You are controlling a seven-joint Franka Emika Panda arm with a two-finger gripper.
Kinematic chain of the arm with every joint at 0, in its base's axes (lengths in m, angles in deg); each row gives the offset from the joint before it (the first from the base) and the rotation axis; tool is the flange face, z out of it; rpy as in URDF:
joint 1: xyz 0 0 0.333 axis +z
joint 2: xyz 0 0 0 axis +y
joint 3: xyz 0 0 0.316 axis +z
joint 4: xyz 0.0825 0 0 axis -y
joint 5: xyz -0.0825 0 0.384 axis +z
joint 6: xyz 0 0 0 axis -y
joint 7: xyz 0.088 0 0 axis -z
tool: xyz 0 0 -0.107 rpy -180 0 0
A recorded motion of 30 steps. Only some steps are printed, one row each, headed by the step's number.
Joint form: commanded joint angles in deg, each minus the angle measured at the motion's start. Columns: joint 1, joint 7, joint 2, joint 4, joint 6, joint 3, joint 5.
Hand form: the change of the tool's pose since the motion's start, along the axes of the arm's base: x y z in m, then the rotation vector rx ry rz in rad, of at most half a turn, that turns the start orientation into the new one. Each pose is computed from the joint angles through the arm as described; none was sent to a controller.
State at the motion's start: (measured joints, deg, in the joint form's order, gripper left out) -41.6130 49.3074 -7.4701 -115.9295 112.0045 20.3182 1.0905
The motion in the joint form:
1: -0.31 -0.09 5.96 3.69 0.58 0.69 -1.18
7: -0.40 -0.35 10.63 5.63 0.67 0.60 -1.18
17: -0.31 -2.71 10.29 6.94 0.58 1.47 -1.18
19: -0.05 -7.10 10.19 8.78 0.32 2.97 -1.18
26: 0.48 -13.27 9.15 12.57 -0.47 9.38 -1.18
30: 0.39 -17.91 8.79 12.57 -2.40 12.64 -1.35
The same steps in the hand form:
1: 0.0243 -0.0124 -0.0207 0.0236 0.0160 0.0171
7: 0.0379 -0.0240 -0.0473 0.0656 0.0432 0.0184
17: 0.0442 -0.0162 -0.0332 0.0528 0.0197 0.0764
19: 0.0541 -0.0013 -0.0170 0.0386 -0.0056 0.1837
26: 0.0768 0.0656 0.0244 0.0018 -0.0648 0.4124
30: 0.0780 0.0982 0.0247 0.0038 -0.0348 0.5495

